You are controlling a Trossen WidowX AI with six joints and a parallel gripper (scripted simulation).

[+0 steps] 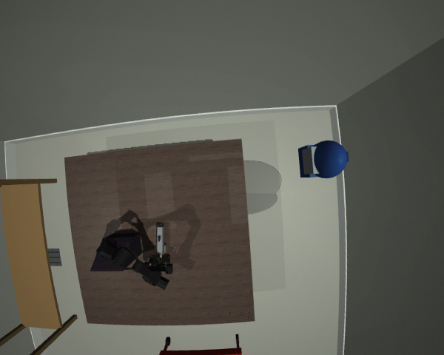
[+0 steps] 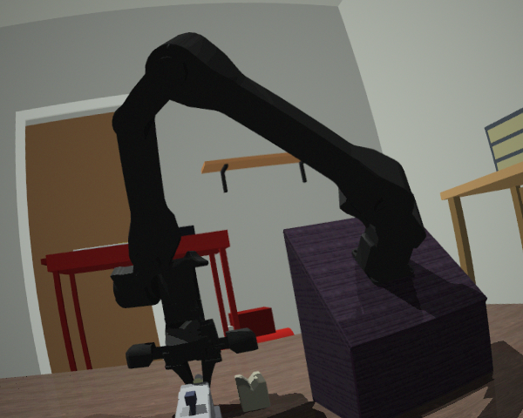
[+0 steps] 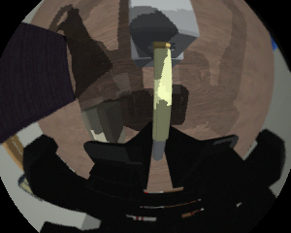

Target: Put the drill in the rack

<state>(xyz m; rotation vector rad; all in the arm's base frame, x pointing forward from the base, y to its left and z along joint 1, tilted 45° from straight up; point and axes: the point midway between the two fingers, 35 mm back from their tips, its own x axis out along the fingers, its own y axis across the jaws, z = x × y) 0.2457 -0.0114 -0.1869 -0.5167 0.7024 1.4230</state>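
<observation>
Right now the drill is 10 mm ahead of my gripper tip, 40 mm to the left of it and 30 mm above it. Round my gripper tip: v-notched rack (70 mm behind, 10 mm to the left); then dark key (20 mm ahead, 190 mm to the left, 40 mm above).
</observation>
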